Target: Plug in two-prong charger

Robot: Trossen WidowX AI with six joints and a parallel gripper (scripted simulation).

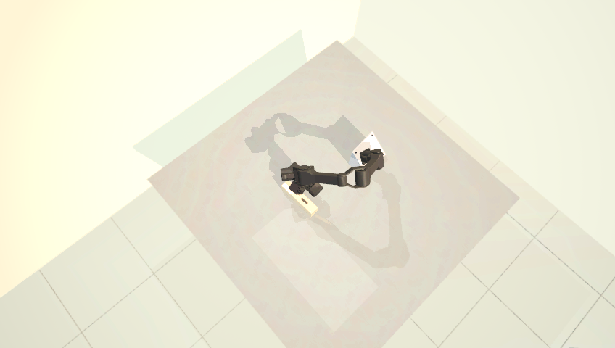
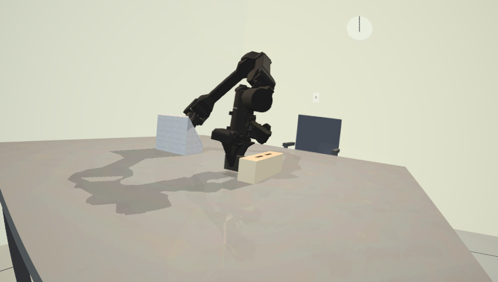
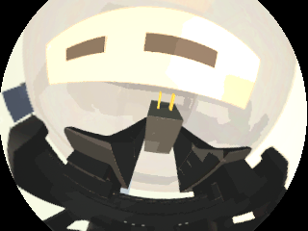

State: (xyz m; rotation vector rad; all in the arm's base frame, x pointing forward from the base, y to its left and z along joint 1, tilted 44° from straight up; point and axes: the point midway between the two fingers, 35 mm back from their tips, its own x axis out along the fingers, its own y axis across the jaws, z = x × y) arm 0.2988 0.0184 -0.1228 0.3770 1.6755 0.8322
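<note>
The dark two-prong charger is 2 cm ahead of my gripper tip and 1 cm above it.
</note>
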